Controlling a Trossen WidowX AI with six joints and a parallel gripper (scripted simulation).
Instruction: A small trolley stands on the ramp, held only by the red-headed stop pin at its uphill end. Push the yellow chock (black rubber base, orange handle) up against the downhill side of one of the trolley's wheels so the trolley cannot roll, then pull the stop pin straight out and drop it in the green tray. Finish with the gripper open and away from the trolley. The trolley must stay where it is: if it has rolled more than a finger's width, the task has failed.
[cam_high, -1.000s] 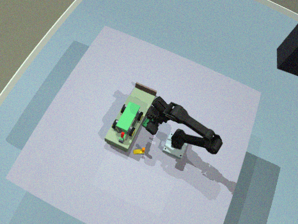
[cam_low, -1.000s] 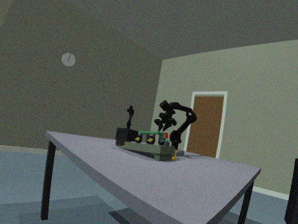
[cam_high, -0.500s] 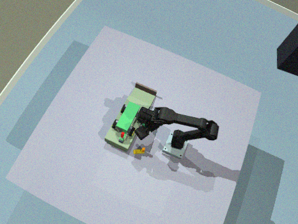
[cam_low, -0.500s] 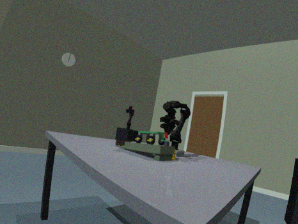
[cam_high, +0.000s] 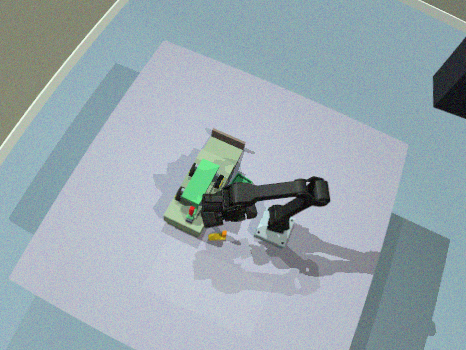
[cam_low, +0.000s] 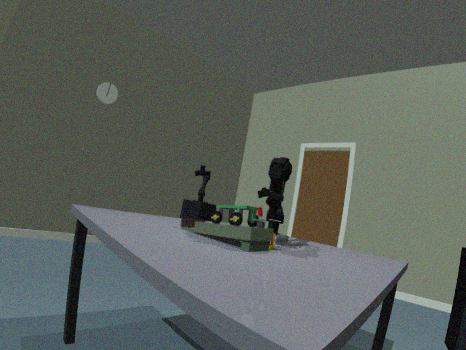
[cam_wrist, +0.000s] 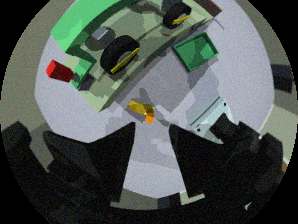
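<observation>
The yellow chock is 1 cm ahead of my gripper tip, 3 cm to the left of it and 11 cm below it. From my gripper tip the other things lie so: trolley 13 cm ahead, 11 cm to the right, 2 cm below; then red-headed stop pin 13 cm ahead, 1 cm to the left; then olive ramp 13 cm ahead, 12 cm to the right, 8 cm below.
</observation>
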